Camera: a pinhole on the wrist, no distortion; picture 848 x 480 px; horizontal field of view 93.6 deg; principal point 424.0 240.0 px. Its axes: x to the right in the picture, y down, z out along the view. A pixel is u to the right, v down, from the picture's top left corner.
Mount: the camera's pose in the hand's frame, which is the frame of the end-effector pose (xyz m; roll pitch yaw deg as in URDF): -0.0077 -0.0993 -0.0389 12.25 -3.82 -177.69
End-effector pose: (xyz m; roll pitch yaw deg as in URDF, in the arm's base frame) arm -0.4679 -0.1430 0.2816 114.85 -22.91 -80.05
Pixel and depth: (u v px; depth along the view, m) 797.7 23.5 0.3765
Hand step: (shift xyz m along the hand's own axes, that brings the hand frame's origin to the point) -0.3497 0.1671 0.3084
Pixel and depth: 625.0 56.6 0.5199
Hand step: -0.2528 0.2354 0.4348
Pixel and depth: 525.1 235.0 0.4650
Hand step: -0.0995 0.0015 0.4211
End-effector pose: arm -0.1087 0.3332 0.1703 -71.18 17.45 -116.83
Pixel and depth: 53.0 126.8 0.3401
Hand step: 0.3223 0.0808 0.2511
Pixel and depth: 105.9 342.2 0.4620
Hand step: 0.3927 -0.1010 0.4121
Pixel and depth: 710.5 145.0 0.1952
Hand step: -0.1392 -0.0176 0.1509
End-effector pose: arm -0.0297 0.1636 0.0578 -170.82 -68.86 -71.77
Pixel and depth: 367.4 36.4 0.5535
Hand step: 0.0869 0.2989 0.4356
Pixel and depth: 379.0 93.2 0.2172
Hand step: 0.0248 0.0265 0.1543
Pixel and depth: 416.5 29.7 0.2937
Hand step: 0.0061 0.1153 0.2143
